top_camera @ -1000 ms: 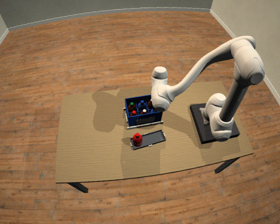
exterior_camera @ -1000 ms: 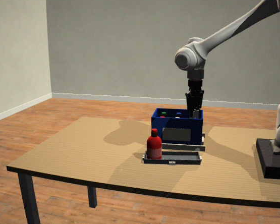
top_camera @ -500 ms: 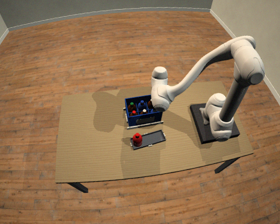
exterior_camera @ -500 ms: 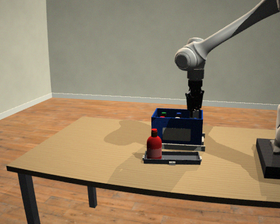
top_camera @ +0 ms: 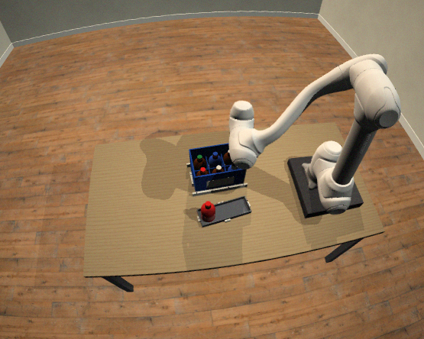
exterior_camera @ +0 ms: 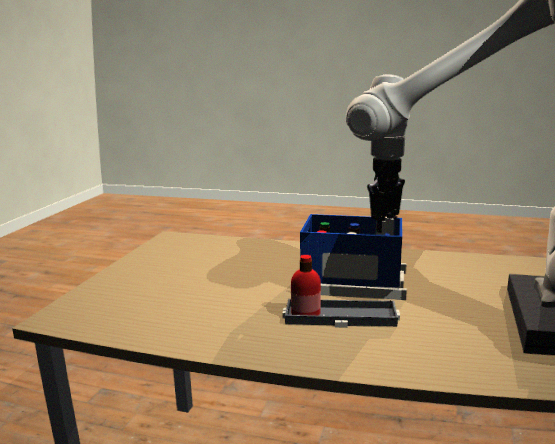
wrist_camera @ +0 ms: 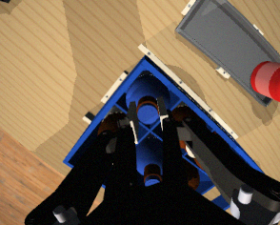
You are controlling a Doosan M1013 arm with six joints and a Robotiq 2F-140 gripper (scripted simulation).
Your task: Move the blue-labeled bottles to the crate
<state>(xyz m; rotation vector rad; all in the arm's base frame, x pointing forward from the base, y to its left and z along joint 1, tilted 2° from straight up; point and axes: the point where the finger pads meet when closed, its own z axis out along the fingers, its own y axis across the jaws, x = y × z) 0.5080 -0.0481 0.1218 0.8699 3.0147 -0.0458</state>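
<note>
My hand is 90 mm short of the blue crate, 30 mm to the left of it and 90 mm above it. Also, from my hand: dark tray (70 mm ahead, 200 mm to the left, 160 mm below); red-labeled bottle (160 mm ahead, 220 mm to the left, 90 mm below).
</note>
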